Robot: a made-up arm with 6 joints. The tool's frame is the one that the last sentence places.
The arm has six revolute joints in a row. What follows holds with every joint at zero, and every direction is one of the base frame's. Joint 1 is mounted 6.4 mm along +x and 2.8 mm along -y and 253.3 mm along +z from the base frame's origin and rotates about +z. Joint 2 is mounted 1.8 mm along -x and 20.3 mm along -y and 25.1 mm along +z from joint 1 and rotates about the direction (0, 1, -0.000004). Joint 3 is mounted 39.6 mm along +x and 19.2 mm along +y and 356.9 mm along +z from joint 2 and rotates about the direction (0, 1, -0.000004). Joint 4 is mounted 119.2 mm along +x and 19.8 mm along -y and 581.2 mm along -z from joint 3 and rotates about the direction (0, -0.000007, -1). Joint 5 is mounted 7.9 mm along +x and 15 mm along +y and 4 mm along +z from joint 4 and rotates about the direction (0, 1, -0.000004). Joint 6 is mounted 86.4 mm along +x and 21.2 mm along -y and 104.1 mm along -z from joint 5 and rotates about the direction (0, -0.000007, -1). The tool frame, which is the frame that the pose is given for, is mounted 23.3 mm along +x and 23.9 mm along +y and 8.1 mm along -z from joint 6; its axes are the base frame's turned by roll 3.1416, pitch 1.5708 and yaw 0 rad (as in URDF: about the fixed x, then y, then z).
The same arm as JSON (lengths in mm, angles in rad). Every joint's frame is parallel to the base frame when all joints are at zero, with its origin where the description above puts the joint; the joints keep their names.
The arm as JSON. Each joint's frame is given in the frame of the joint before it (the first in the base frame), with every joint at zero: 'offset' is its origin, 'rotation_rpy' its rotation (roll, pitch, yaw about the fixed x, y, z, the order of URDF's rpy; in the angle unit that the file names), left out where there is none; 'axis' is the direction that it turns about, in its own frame. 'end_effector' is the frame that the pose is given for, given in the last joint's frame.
{"length_unit": "mm", "angle_unit": "rad", "chain": [
  {"id": "joint 1", "offset": [6.4, -2.8, 253.3], "axis": "+z"},
  {"id": "joint 2", "offset": [-1.8, -20.3, 25.1], "axis": "+y"},
  {"id": "joint 3", "offset": [39.6, 19.2, 356.9], "axis": "+y"},
  {"id": "joint 4", "offset": [119.2, -19.8, -581.2], "axis": "-z"},
  {"id": "joint 5", "offset": [7.9, 15.0, 4.0], "axis": "+y"},
  {"id": "joint 6", "offset": [86.4, -21.2, -104.1], "axis": "-z"}
], "end_effector": {"offset": [23.3, 23.9, -8.1], "rotation_rpy": [-3.1416, 1.5708, 0.0]}}

